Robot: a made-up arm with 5 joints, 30 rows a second.
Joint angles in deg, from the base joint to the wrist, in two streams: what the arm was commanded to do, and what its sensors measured. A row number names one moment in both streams.
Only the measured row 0 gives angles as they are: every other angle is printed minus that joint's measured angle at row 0.
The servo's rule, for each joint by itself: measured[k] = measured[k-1] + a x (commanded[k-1-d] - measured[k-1]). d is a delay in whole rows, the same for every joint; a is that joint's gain. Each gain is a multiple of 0.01, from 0.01 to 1. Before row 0 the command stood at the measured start. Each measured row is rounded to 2 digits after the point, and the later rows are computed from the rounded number. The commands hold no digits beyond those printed.
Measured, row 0: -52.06 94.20 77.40 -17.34 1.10
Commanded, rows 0 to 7: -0.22 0.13 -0.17 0.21 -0.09; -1.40 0.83 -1.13 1.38 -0.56; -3.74 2.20 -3.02 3.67 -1.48; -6.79 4.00 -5.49 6.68 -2.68; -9.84 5.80 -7.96 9.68 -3.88; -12.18 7.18 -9.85 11.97 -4.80; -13.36 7.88 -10.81 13.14 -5.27; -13.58 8.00 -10.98 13.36 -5.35
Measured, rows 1 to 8: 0.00 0.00 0.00 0.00 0.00; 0.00 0.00 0.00 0.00 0.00; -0.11 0.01 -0.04 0.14 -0.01; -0.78 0.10 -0.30 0.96 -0.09; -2.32 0.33 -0.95 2.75 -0.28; -4.64 0.73 -2.04 5.34 -0.62; -7.34 1.29 -3.46 8.20 -1.08; -9.86 1.94 -4.99 10.69 -1.60
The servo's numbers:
d 2
a 0.52 0.11 0.24 0.66 0.14

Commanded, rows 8 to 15: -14.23 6.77 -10.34 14.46 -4.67; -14.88 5.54 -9.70 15.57 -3.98; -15.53 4.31 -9.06 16.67 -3.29; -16.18 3.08 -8.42 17.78 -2.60; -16.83 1.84 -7.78 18.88 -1.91; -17.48 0.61 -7.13 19.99 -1.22; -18.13 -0.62 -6.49 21.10 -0.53; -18.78 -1.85 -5.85 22.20 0.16
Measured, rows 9 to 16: -11.68 2.59 -6.39 12.31 -2.11; -12.67 3.19 -7.49 13.00 -2.56; -13.48 3.58 -8.17 13.96 -2.86; -14.21 3.80 -8.54 15.02 -3.02; -14.90 3.86 -8.66 16.11 -3.06; -15.57 3.77 -8.60 17.21 -3.00; -16.23 3.56 -8.40 18.31 -2.85; -16.88 3.24 -8.10 19.42 -2.62
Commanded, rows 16 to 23: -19.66 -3.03 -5.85 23.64 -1.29; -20.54 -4.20 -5.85 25.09 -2.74; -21.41 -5.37 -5.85 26.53 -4.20; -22.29 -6.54 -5.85 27.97 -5.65; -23.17 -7.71 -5.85 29.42 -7.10; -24.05 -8.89 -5.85 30.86 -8.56; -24.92 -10.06 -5.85 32.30 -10.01; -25.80 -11.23 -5.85 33.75 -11.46
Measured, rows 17 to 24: -17.53 2.82 -7.71 20.53 -2.33; -18.18 2.31 -7.26 21.63 -1.98; -18.95 1.72 -6.92 22.96 -1.88; -19.78 1.07 -6.66 24.37 -2.00; -20.63 0.36 -6.47 25.80 -2.31; -21.49 -0.40 -6.32 27.23 -2.78; -22.36 -1.20 -6.21 28.68 -3.38; -23.24 -2.05 -6.12 30.12 -4.11
